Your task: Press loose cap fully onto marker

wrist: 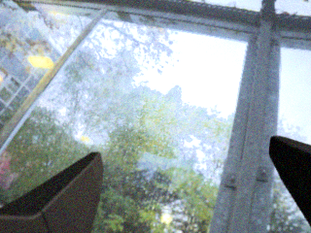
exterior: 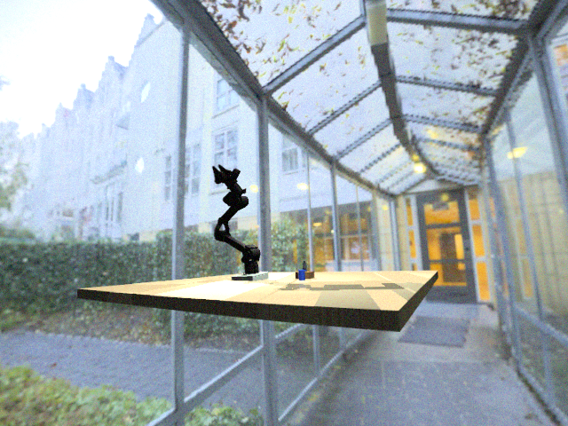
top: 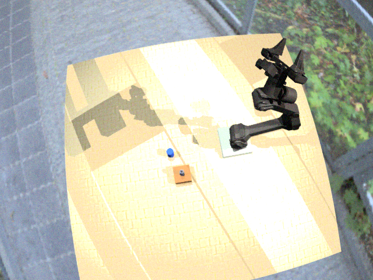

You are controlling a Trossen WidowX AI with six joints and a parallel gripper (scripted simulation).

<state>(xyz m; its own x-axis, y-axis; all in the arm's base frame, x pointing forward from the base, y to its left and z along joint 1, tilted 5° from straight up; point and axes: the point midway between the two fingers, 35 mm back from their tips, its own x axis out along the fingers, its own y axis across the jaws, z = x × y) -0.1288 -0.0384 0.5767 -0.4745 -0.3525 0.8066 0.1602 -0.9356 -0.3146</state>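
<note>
The blue cap lies 460 mm ahead of my gripper tip, 40 mm to the left of it and 600 mm below it. From my gripper tip the other things lie so: holder block (440 mm ahead, 150 mm to the left, 610 mm below).
</note>
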